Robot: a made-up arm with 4 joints.
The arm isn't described. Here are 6 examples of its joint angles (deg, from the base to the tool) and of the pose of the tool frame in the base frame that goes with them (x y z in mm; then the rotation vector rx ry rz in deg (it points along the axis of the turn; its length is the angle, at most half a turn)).
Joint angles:
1: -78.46 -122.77 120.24 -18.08
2: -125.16 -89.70 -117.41 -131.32
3: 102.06 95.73 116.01 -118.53
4: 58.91 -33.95 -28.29 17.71
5: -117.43 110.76 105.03 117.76
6: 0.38 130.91 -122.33 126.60
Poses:
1: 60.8 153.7 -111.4 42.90 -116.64 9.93
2: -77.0 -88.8 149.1 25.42 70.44 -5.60
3: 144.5 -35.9 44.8 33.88 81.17 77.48
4: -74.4 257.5 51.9 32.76 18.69 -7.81
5: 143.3 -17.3 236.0 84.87 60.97 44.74
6: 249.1 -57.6 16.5 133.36 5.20 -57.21
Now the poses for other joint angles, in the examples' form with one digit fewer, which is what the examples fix.
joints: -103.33 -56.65 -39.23 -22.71
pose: 50 -292 -29 -123.1 -65.9 -72.1
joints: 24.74 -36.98 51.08 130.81
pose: -54 89 -89 23.6 -74.6 73.5
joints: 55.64 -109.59 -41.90 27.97
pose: 152 299 82 27.6 74.4 -49.3
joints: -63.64 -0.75 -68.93 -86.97
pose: 68 -277 -9 -101.7 -96.4 -43.1
